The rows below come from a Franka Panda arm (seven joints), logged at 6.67 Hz.
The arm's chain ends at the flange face. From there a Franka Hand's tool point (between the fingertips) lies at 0.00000 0.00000 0.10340 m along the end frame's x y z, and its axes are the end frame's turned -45 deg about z.
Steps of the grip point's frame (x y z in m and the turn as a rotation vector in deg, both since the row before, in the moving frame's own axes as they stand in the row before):
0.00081, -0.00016, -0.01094, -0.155, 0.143, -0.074
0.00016, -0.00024, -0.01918, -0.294, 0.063, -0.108
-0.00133, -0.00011, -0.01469, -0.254, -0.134, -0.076
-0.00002, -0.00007, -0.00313, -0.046, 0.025, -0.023
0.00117, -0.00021, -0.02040, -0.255, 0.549, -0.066
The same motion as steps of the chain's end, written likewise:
0.00008, -0.00070, -0.01094, -0.008, 0.211, -0.074
-0.00051, -0.00058, -0.01918, -0.163, 0.252, -0.108
-0.00117, 0.00037, -0.01469, -0.274, 0.085, -0.076
-0.00015, -0.00006, -0.00313, -0.015, 0.050, -0.023
-0.00035, -0.00060, -0.02039, 0.208, 0.569, -0.066

